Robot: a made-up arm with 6 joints.
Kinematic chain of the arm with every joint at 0, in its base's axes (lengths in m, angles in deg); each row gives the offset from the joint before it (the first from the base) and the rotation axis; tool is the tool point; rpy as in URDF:
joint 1: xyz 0 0 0.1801 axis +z
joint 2: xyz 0 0 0 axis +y
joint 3: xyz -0.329 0 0.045 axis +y
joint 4: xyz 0.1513 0 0.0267 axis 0.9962 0 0.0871
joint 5: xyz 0 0 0 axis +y
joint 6: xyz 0.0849 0 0.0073 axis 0.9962 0 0.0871
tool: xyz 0 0 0 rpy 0 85 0
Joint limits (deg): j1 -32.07..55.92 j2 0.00..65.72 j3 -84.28..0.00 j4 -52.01..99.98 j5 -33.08..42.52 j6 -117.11..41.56
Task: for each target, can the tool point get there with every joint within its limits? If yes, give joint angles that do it. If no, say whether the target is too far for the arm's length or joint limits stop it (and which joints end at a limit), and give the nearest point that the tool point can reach.
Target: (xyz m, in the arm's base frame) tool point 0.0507 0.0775 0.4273
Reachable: yes | joints 40.13 57.54 -37.65 73.82 18.87 -11.40
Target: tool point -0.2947 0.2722 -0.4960
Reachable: no: too far | nearest point -0.0903 0.0635 0.2001 | short by 0.755 m
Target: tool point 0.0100 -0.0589 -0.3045
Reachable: no: joint limits stop it (at a limit: joint 1, joint 2, joint 3, joint 5) | nearest point -0.0583 -0.0936 0.2000 | short by 0.510 m
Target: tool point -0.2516 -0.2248 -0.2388
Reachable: no: joint limits stop it (at a limit: joint 2, joint 3, joint 5) | nearest point -0.0822 -0.0734 0.1998 | short by 0.494 m
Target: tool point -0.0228 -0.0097 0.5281
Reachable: yes | joints 2.17 37.59 -52.83 25.17 -14.12 -0.89
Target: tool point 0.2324 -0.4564 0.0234
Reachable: no: joint limits stop it (at a limit: joint 1, joint 2, joint 3, joint 4, joint 5) | nearest point -0.0252 -0.1183 0.2219 | short by 0.469 m
